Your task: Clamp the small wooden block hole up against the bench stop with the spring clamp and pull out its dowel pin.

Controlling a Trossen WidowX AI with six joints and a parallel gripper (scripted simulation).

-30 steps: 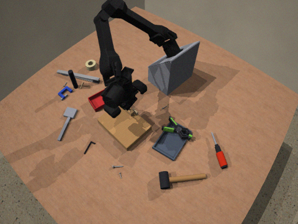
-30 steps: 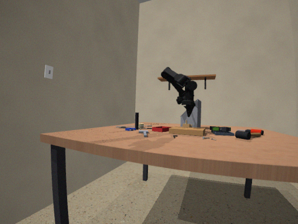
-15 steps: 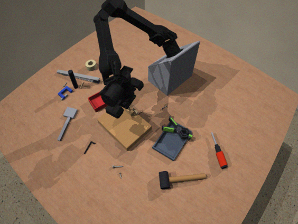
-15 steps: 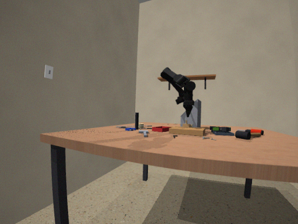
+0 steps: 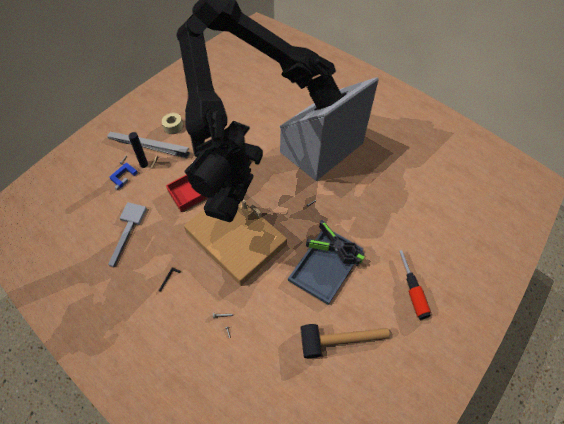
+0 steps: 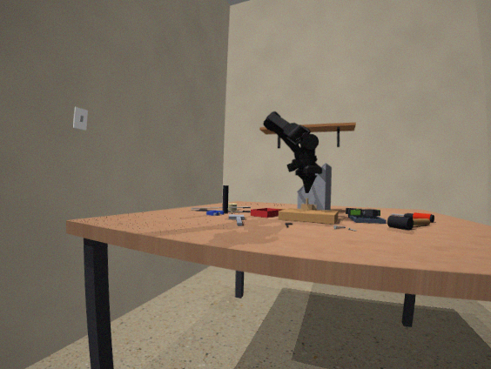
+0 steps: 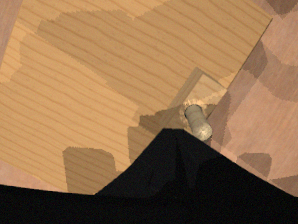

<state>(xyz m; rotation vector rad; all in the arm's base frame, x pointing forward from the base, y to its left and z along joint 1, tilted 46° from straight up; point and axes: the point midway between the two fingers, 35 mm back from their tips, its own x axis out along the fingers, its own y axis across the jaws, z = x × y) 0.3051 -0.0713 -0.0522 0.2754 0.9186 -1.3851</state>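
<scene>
Right now the dowel pin is 80 mm below my hand and 20 mm behind it. The rest, counted from my hand: small wooden block (90 mm below, 20 mm behind); wooden board (120 mm below, 40 mm ahead, 20 mm to the left); bench stop (90 mm below, 40 mm behind, 20 mm to the left).
</scene>
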